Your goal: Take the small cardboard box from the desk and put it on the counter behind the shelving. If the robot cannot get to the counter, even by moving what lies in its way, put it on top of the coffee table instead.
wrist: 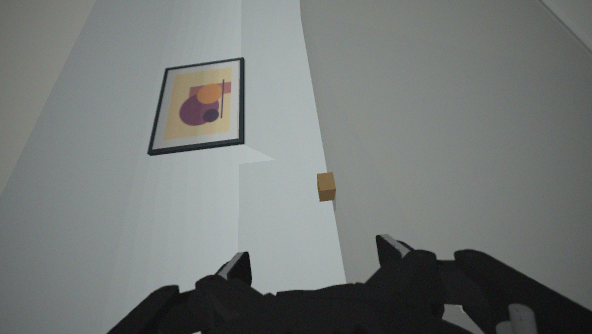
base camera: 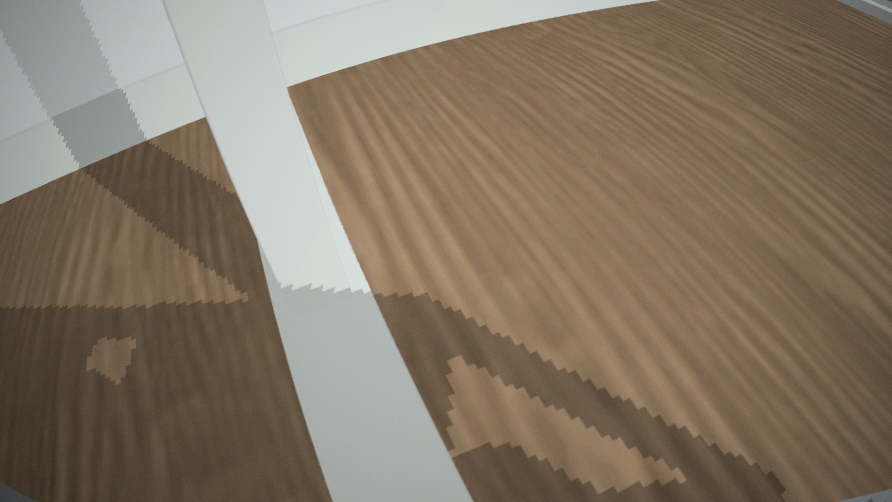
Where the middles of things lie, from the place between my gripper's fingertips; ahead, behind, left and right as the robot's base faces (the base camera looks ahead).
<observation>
The framed picture [wrist: 201, 106] lies 95 cm ahead of my hand, 48 cm to the right of it and 48 cm above it.
</observation>
